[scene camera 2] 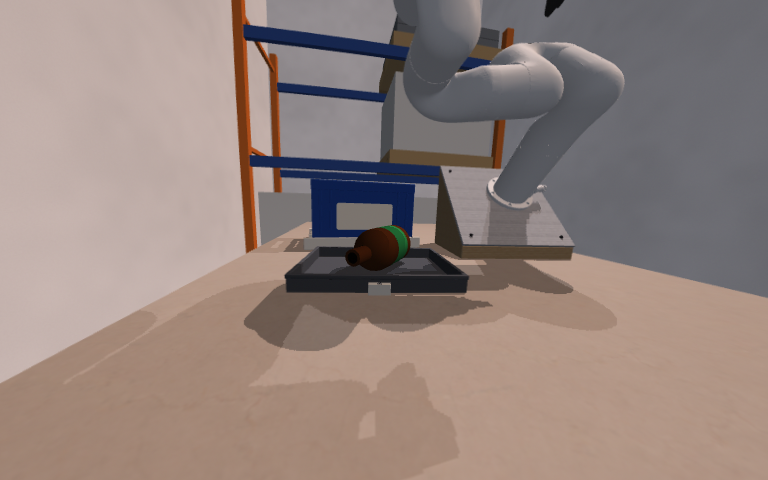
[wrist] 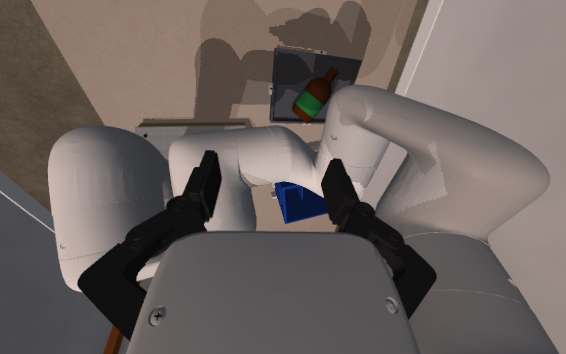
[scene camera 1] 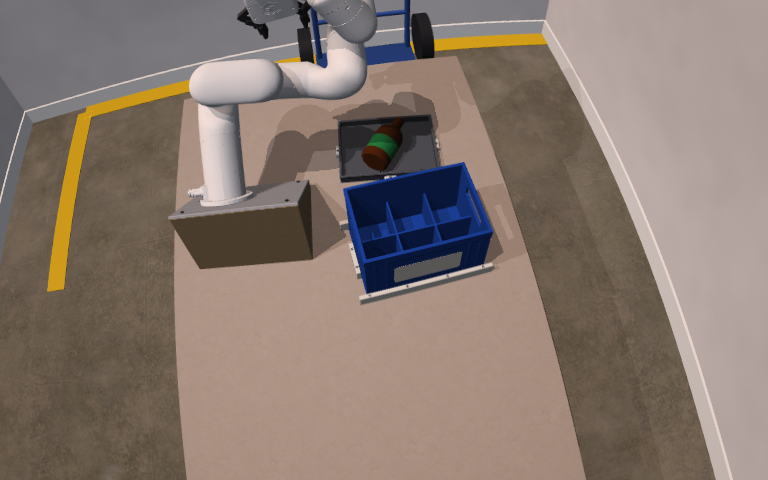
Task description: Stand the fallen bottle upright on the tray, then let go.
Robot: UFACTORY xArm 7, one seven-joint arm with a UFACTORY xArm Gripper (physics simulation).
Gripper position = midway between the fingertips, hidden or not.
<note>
In view: the gripper (wrist: 274,168), a dark grey tray (scene camera 2: 324,270), a blue divided crate (scene camera 1: 421,225) and a brown bottle (scene camera 2: 375,249).
The dark grey tray shows as well in the wrist view (wrist: 292,70) and in scene camera 1 (scene camera 1: 418,151). The blue divided crate also shows in the wrist view (wrist: 297,203). The brown bottle is seen too in scene camera 1 (scene camera 1: 381,149).
</note>
